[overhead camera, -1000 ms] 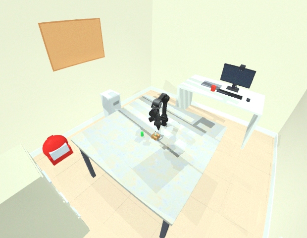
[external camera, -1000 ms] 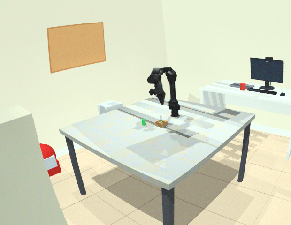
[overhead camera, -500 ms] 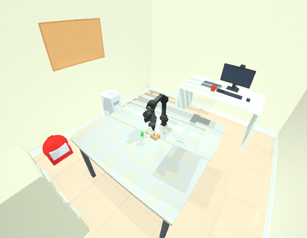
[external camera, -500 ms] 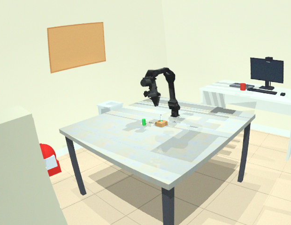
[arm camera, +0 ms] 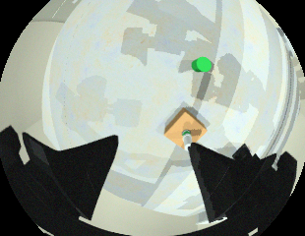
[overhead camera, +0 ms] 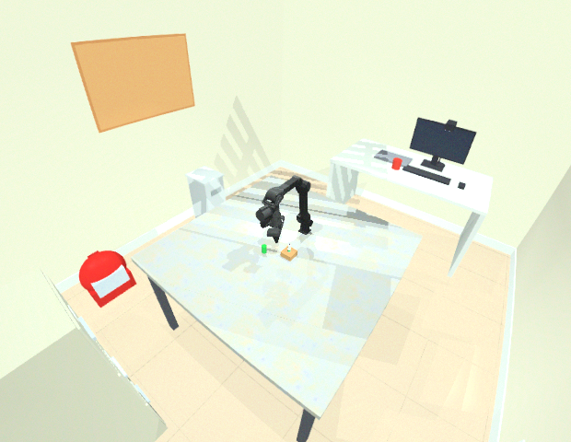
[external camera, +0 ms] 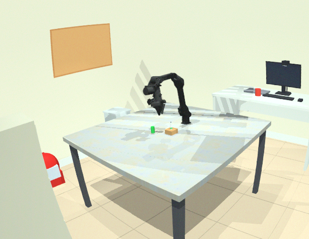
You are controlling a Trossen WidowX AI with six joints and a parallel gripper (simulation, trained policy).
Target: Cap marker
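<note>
My gripper tip is now 1 cm past the green cap, 11 cm to the left of it and 14 cm above it. The rest, counted from my gripper tip: tan holder block: 8 cm behind, 2 cm to the left, 15 cm below; then white marker: 8 cm behind, 2 cm to the left, 9 cm below.
</note>
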